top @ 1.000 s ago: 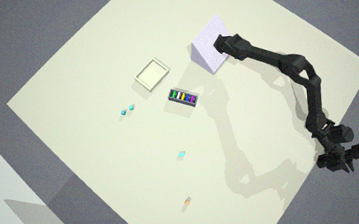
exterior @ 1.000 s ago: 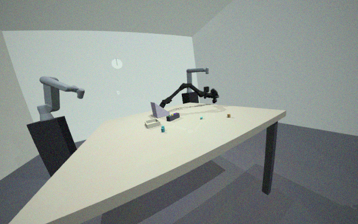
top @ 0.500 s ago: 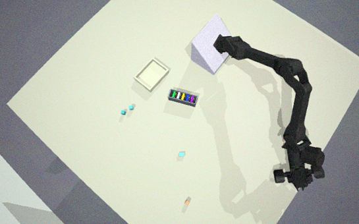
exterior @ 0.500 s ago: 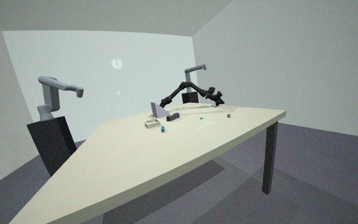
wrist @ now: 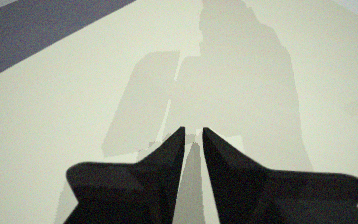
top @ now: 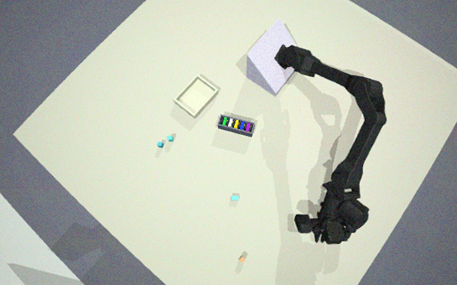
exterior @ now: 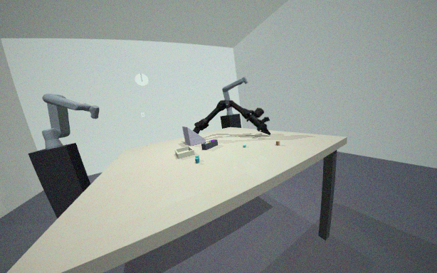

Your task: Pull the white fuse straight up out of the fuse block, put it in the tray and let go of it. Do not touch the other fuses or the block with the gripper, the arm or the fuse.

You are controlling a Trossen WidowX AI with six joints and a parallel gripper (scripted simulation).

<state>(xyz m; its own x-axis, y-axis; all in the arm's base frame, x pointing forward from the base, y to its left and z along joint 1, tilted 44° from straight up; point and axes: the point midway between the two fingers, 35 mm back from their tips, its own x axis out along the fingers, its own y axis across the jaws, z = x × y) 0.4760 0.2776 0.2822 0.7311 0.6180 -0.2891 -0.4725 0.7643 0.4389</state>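
My gripper tip is now 31 cm to the left of the pale cyan piece and 1 cm short of it. Round my gripper tip: white fuse (45 cm to the right, 20 cm behind, 1 cm above); then orange piece (19 cm to the right, 17 cm ahead); then cream tray (61 cm to the right, 23 cm behind, 1 cm below).
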